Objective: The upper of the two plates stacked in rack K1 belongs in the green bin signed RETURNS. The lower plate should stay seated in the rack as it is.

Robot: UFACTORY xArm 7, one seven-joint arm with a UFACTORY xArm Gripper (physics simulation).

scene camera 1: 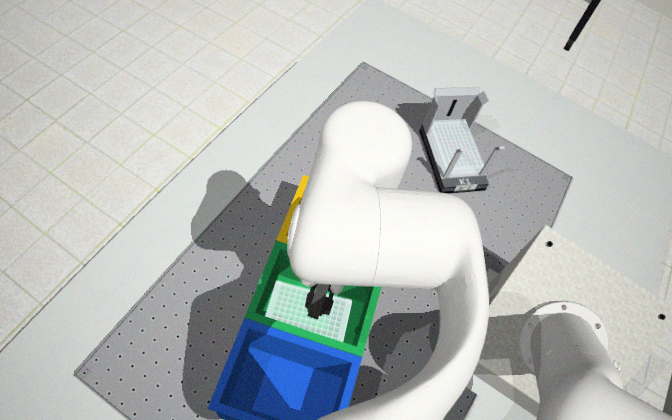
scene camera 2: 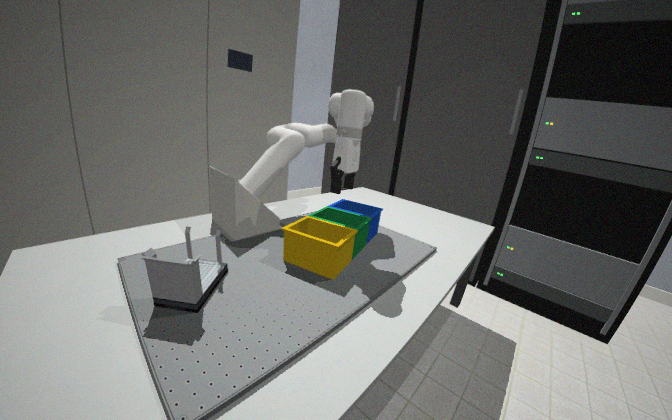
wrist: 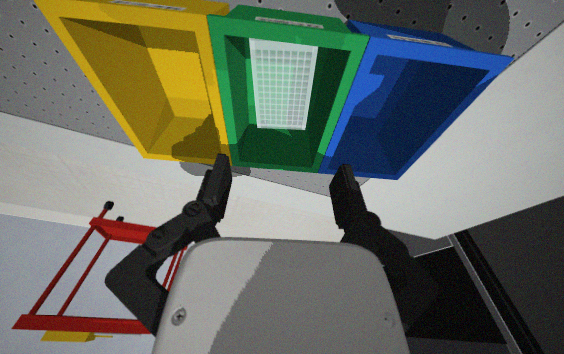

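Pixels of known places: gripper, between the fingertips: point(scene camera 2: 342, 190) point(wrist: 283, 170); arm's base, origin of its link: point(scene camera 1: 562, 341) point(scene camera 2: 246, 194).
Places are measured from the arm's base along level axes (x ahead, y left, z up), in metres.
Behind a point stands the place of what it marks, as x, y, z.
A clear gridded plate point(scene camera 1: 287, 303) @(0.385, 0.146, -0.086) point(wrist: 282, 90) @(0.345, 0.141, -0.086) lies inside the green bin point(scene camera 1: 371, 320) @(0.258, 0.127, -0.006) point(scene camera 2: 361, 242) @(0.419, 0.163, -0.073) point(wrist: 287, 34) @(0.266, 0.118, -0.006), apart from the fingers. The sign on the bin is too small to read in the wrist view. My gripper point(scene camera 1: 318, 305) point(scene camera 2: 342, 188) @(0.332, 0.142, 0.077) point(wrist: 283, 170) @(0.332, 0.142, 0.077) is open, with nothing between its fingers, and hangs above the bins. Rack K1 point(scene camera 1: 480, 186) @(0.213, -0.260, -0.090) point(scene camera 2: 175, 282) @(0.349, -0.350, -0.039) holds a gridded plate point(scene camera 1: 456, 145) @(0.294, -0.303, -0.068) point(scene camera 2: 209, 271) @(0.302, -0.265, -0.071) that lies flat between its back wall and front posts. The inside of the green bin is hidden in scene camera 2.
The yellow bin point(scene camera 1: 302, 187) @(0.462, -0.003, -0.006) point(scene camera 2: 310, 252) @(0.398, -0.040, -0.051) point(wrist: 150, 22) @(0.297, 0.014, -0.006) and the blue bin point(scene camera 1: 356, 380) point(scene camera 2: 376, 227) @(0.377, 0.316, -0.074) point(wrist: 432, 50) @(0.232, 0.234, -0.006) stand on either side of the green one. The bins and rack stand on a perforated grey board point(scene camera 1: 150, 320) @(0.547, 0.286, -0.106) point(scene camera 2: 280, 330) @(0.517, -0.224, -0.106). A red frame point(wrist: 125, 231) shows beyond the table.
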